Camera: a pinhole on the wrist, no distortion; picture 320 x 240 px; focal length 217.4 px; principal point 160.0 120.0 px. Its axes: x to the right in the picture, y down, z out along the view. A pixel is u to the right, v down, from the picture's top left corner.
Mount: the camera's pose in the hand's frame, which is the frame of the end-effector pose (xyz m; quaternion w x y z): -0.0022 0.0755 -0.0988 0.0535 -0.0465 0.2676 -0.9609
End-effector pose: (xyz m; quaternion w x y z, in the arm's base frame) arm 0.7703 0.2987 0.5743 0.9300 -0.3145 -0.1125 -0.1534
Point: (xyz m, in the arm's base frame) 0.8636 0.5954 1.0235
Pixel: 117.1 25.1
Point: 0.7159 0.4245 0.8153
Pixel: 183.3 74.8
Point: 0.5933 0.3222 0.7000
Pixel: 289.3 144.8
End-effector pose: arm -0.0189 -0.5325 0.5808 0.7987 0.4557 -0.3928 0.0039
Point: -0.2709 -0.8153 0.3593
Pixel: 285.5 137.6
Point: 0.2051 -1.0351 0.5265
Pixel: 75.1 230.1
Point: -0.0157 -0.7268 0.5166
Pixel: 168.2 182.0
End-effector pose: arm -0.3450 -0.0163 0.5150 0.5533 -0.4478 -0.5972 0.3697
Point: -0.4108 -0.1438 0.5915
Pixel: 288.0 203.9
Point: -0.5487 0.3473 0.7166
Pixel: outside the picture
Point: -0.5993 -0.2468 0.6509
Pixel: 281.9 163.4
